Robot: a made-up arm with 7 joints. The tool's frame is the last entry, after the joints.
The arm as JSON. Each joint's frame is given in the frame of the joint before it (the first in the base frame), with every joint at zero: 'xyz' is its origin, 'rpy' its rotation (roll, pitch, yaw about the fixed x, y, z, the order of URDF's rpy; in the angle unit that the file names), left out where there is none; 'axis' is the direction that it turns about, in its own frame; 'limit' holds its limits. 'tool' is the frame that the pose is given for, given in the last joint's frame.
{
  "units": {
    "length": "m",
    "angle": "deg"
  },
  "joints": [
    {
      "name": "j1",
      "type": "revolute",
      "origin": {
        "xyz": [
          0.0,
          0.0,
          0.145
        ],
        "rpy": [
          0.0,
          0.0,
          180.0
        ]
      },
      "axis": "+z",
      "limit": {
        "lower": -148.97,
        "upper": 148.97
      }
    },
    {
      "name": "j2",
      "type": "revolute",
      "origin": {
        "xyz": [
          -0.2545,
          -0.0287,
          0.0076
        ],
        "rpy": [
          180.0,
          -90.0,
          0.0
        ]
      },
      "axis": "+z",
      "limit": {
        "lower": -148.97,
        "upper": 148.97
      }
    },
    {
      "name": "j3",
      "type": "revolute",
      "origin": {
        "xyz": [
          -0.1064,
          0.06,
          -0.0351
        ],
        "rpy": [
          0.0,
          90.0,
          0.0
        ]
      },
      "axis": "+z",
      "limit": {
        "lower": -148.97,
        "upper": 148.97
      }
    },
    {
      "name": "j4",
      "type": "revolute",
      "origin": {
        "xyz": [
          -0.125,
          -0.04,
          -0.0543
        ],
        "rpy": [
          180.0,
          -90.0,
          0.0
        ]
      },
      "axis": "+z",
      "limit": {
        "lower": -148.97,
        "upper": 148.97
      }
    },
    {
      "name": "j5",
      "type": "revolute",
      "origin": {
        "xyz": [
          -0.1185,
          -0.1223,
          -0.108
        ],
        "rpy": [
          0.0,
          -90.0,
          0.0
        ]
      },
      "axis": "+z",
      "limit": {
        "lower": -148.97,
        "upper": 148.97
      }
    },
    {
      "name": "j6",
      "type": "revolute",
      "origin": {
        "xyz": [
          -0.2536,
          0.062,
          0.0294
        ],
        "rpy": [
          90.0,
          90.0,
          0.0
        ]
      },
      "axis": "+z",
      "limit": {
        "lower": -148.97,
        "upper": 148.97
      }
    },
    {
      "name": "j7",
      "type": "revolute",
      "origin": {
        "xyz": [
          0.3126,
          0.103,
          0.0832
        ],
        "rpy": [
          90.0,
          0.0,
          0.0
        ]
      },
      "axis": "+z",
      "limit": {
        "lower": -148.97,
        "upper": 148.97
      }
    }
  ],
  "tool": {
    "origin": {
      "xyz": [
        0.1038,
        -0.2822,
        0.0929
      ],
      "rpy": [
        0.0,
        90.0,
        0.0
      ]
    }
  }
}
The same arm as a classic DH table. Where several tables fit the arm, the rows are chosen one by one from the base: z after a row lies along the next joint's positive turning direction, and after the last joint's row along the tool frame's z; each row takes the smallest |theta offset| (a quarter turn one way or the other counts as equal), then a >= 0, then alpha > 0; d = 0 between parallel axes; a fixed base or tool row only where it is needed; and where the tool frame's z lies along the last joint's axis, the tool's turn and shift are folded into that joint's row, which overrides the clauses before.
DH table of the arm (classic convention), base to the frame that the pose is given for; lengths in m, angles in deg. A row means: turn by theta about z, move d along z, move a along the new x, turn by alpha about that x. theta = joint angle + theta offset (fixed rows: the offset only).
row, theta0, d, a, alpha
j1, 90.00, 0.1526, 0.0287, -90.00
j2, 0.00, -0.2896, 0.0600, 90.00
j3, 0.00, -0.1607, -0.0400, 90.00
j4, 0.00, -0.2330, 0.1223, 90.00
j5, -90.00, 0.1479, 0.2536, -90.00
j6, 90.00, 0.0212, 0.3126, 90.00
j7, -90.00, -0.0101, 0.2822, -90.00
tool (fixed), 90.00, 0.1038, 0.0000, 0.00
Joint limits (deg, base to tool): -148.97..148.97 -148.97..148.97 -148.97..148.97 -148.97..148.97 -148.97..148.97 -148.97..148.97 -148.97..148.97

